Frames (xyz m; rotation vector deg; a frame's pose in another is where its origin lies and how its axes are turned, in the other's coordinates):
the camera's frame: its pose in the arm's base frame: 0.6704 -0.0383 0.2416 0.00 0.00 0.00
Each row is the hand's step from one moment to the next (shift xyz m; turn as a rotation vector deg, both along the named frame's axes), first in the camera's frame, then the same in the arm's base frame.
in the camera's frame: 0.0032 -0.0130 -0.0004 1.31 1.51 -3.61
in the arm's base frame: 0.0032 -0.0130 -0.0004 1.31 1.51 -3.61
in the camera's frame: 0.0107 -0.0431 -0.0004 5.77 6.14 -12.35
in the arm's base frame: 0.0107 -0.0431 -0.0004 5.77 6.14 -12.35
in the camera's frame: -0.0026 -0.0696 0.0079 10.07 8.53 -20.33
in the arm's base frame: -0.0026 -0.0696 0.0079 10.07 8.53 -20.33
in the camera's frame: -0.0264 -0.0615 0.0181 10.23 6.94 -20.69
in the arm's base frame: -0.0264 -0.0615 0.0181 10.23 6.94 -20.69
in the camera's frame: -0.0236 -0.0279 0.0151 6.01 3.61 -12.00
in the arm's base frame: -0.0236 -0.0279 0.0151 6.01 3.61 -12.00
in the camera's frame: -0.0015 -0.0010 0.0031 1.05 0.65 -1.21
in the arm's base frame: -0.0015 -0.0010 0.0031 1.05 0.65 -1.21
